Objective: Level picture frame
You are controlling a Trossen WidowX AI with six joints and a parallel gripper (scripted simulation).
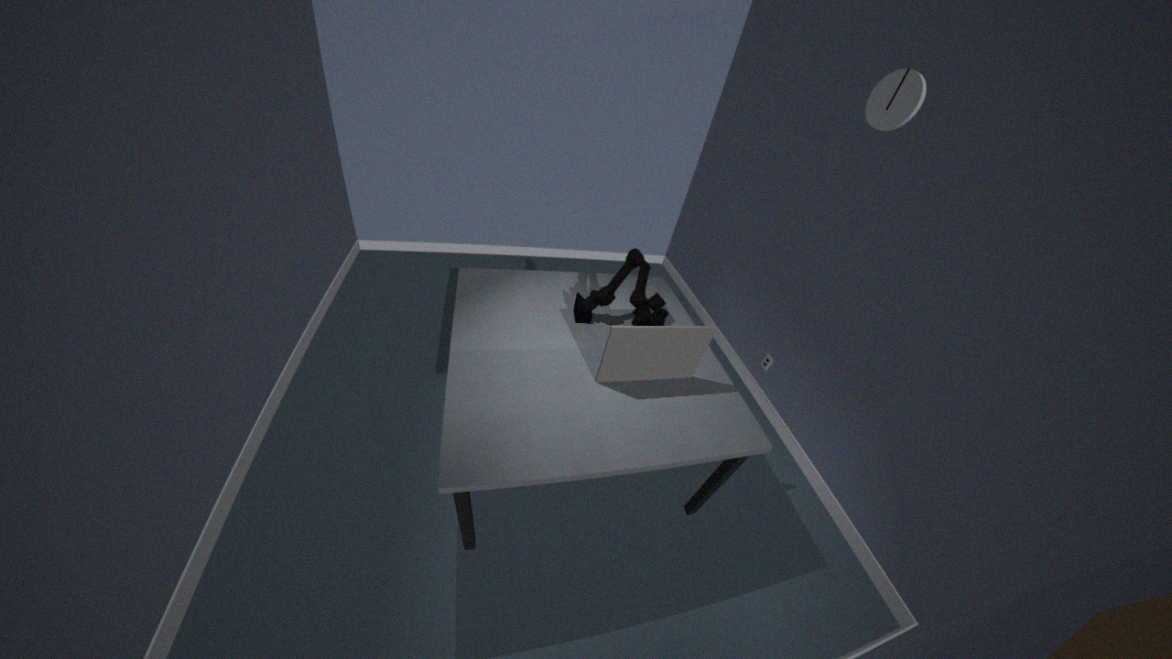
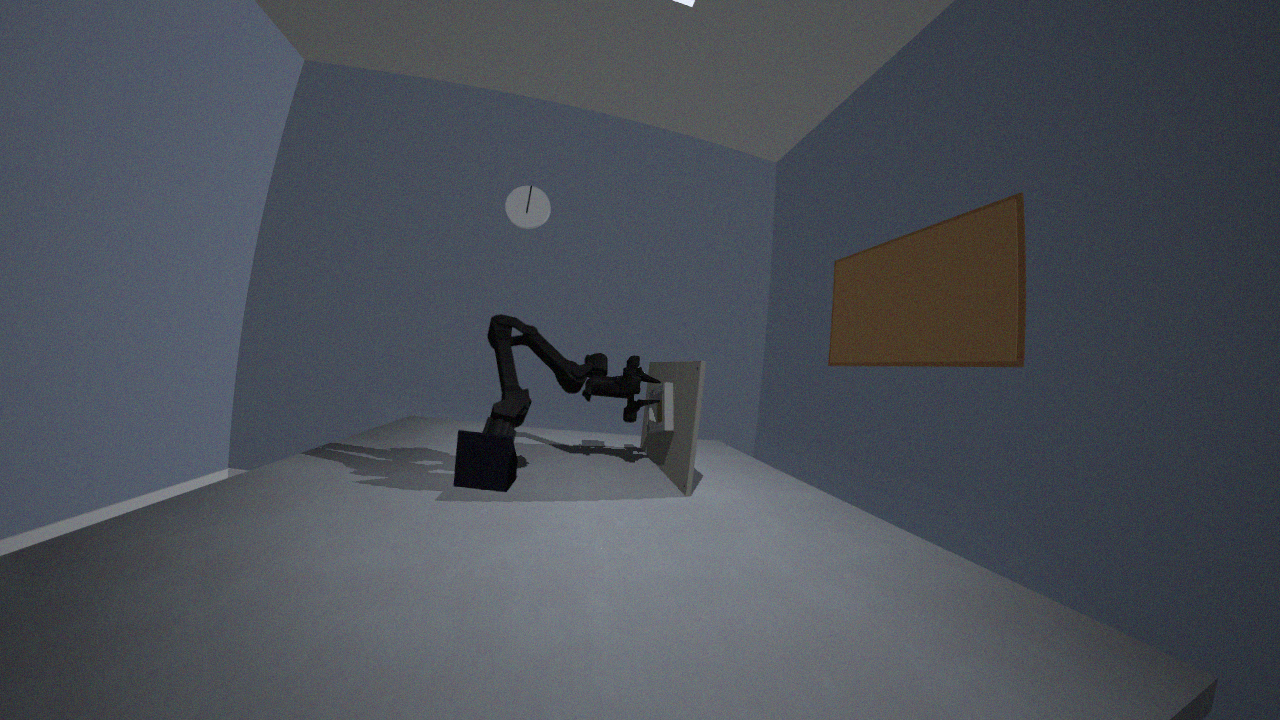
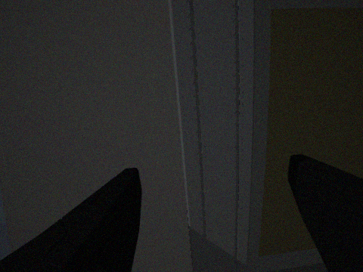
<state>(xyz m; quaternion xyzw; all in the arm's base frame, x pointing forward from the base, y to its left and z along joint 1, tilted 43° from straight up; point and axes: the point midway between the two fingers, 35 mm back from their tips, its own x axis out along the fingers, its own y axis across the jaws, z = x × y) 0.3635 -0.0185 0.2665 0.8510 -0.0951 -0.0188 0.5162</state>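
Now: gripper tip 5 cm above the picture frame, 1 cm to the left of it and 1 cm short of it. The rest, counted from my gripper tip: wall panel 7 cm below, 2 cm ahead.
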